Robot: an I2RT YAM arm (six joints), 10 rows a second.
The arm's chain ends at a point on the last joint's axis. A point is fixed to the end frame.
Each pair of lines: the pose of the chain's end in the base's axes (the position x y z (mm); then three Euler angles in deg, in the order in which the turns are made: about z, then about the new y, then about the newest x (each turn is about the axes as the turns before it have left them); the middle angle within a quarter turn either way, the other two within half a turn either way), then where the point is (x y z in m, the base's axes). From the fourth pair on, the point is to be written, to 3 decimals.
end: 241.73, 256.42, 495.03, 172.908, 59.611, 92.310
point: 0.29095 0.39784 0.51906
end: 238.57, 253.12, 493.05, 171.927, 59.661, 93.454
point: 0.29263 0.39301 0.51563
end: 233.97, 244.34, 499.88, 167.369, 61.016, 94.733
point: 0.30113 0.37856 0.52168
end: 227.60, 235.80, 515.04, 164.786, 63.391, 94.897
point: 0.300 0.367 0.538
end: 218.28, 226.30, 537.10, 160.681, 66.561, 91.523
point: 0.292 0.356 0.566
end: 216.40, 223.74, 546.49, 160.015, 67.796, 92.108
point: 0.292 0.352 0.575
